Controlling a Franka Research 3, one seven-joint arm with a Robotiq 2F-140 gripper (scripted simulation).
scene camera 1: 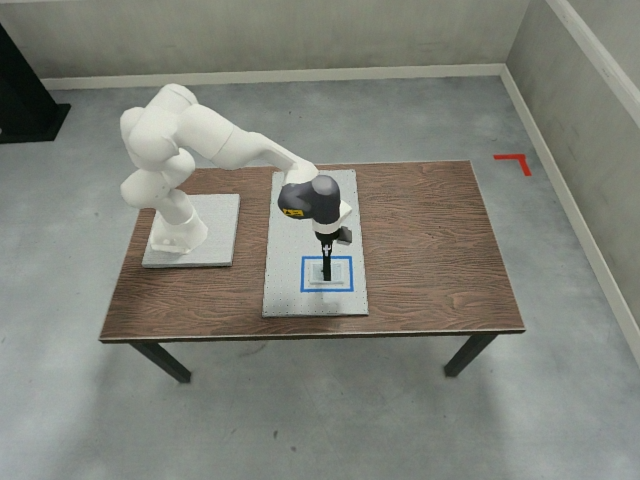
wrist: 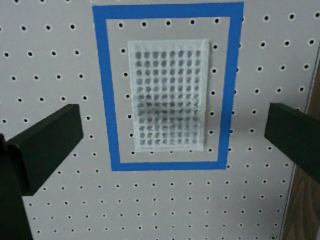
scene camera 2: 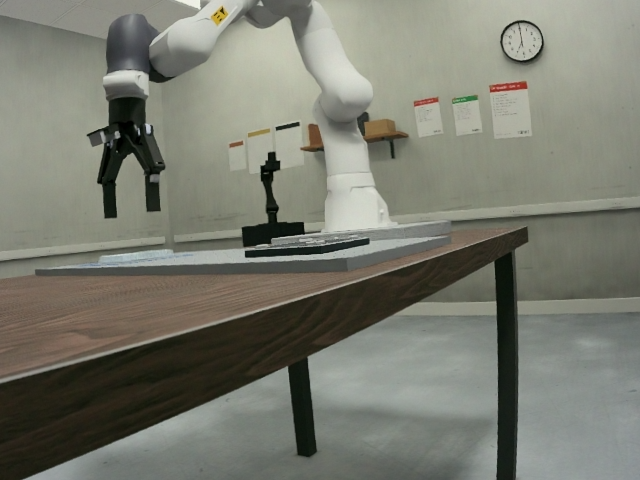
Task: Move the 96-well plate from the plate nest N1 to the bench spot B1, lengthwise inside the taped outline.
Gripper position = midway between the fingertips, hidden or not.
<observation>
I see my gripper (scene camera 2: 130,215), a 96-well plate (wrist: 172,118) and a plate nest (scene camera 2: 287,251).
My gripper shows as well in the wrist view (wrist: 173,120).
</observation>
